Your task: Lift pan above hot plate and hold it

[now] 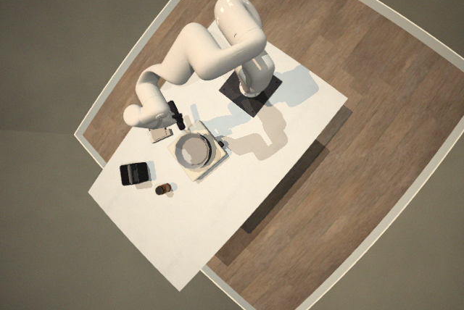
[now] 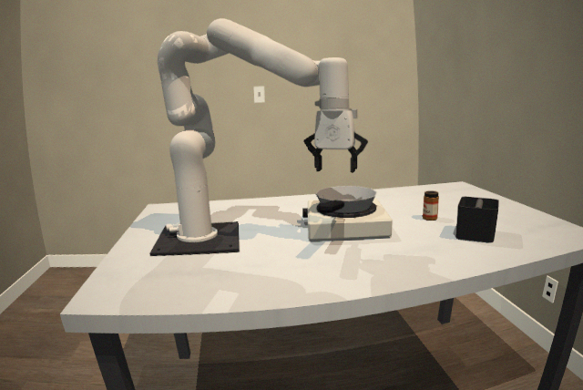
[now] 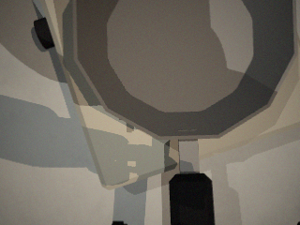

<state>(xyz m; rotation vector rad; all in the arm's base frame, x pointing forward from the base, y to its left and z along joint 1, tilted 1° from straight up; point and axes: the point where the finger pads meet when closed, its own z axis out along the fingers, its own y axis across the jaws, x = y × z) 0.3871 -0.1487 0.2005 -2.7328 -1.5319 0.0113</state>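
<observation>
Now: hand 11 cm above the grey pan, 7 cm to the right of it and 4 cm short of it. The rest, counted from my hand: black box 41 cm ahead, 17 cm below, 11 cm to the right; then hot plate 18 cm below, 12 cm to the left, 5 cm ahead; then brown jar 36 cm ahead, 17 cm below, 9 cm to the left.
</observation>
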